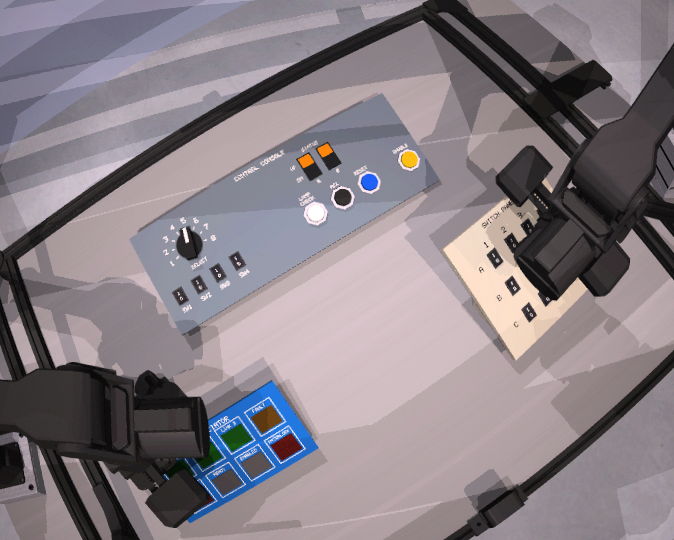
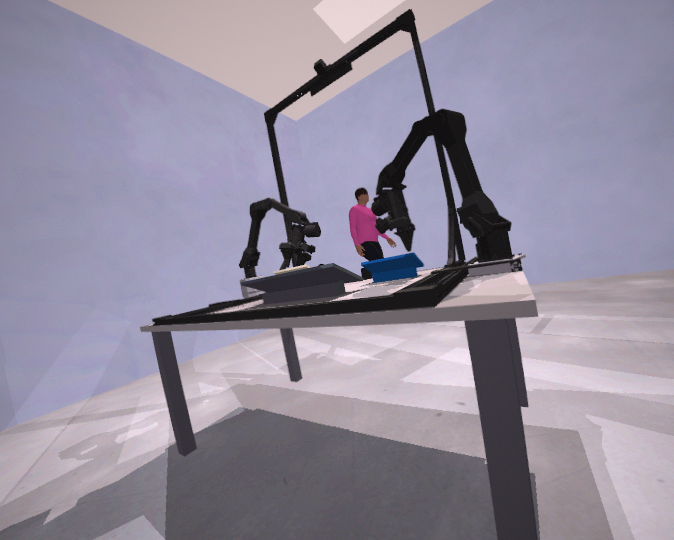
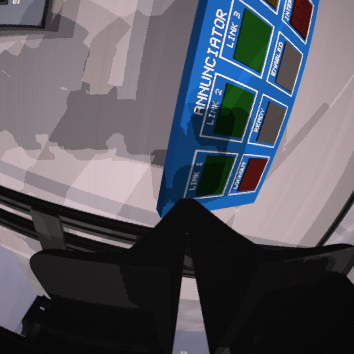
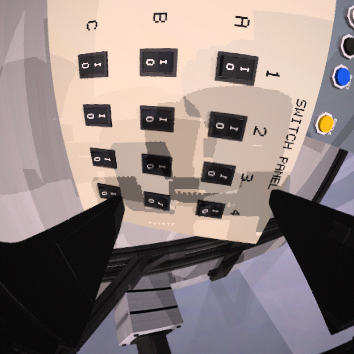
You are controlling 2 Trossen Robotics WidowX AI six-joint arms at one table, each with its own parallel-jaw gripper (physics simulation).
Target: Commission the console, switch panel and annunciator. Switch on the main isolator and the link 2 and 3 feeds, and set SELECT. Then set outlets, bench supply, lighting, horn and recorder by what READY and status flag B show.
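Frame: origin at the left arm's base, x right, y back, z down, level; metres.
Where they show: left gripper, fingertip midpoint: (image 1: 157, 462) (image 2: 409, 251) (image 3: 185, 204); right gripper, fingertip midpoint: (image 4: 197, 199); left arm's base, origin of the base link: (image 1: 5, 466) (image 2: 496, 259); right arm's base, origin of the base link: (image 2: 251, 278) (image 4: 149, 335).
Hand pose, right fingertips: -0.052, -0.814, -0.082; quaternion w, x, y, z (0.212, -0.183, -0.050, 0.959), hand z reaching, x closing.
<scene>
Things, the pixels of their centre, and the offset from my right fingertips, as dx, dy, dz. "*": a spot on its surface instead.
- grey control console, surface spot: (image 1: 271, 236) * -0.142, +0.322, +0.054
- cream switch panel, body centre: (image 4: 176, 119) (image 1: 517, 263) +0.004, +0.032, +0.064
- blue annunciator, body centre: (image 3: 229, 82) (image 1: 228, 450) (image 2: 391, 270) +0.111, +0.458, +0.075
- grey READY, surface spot: (image 3: 270, 123) * +0.152, +0.470, +0.061
The grey control console (image 1: 271, 236) (image 2: 308, 279) lies at the back with its SELECT knob (image 1: 189, 244), four small rocker switches (image 1: 208, 281) and two orange status flags (image 1: 315, 156). The cream switch panel (image 1: 480, 300) (image 4: 197, 35) lies at the right with rows of black rockers. My right gripper (image 1: 549, 263) (image 4: 197, 199) (image 2: 297, 259) hangs open and empty over it, near rows 3 and 4. The blue annunciator (image 1: 278, 393) (image 3: 182, 147) (image 2: 391, 266) shows dark green LINK tiles, grey READY (image 3: 270, 123) and ENABLED tiles, and a dark red LOCKOUT tile. My left gripper (image 3: 185, 204) (image 1: 176, 495) (image 2: 407, 243) is shut and empty at its LINK 1 end.
White (image 1: 316, 213), black (image 1: 342, 197), blue (image 1: 369, 182) and yellow (image 1: 409, 159) pushbuttons sit on the console. A black frame rail (image 1: 281, 80) runs round the table. A person in pink (image 2: 364, 225) stands behind the table.
</scene>
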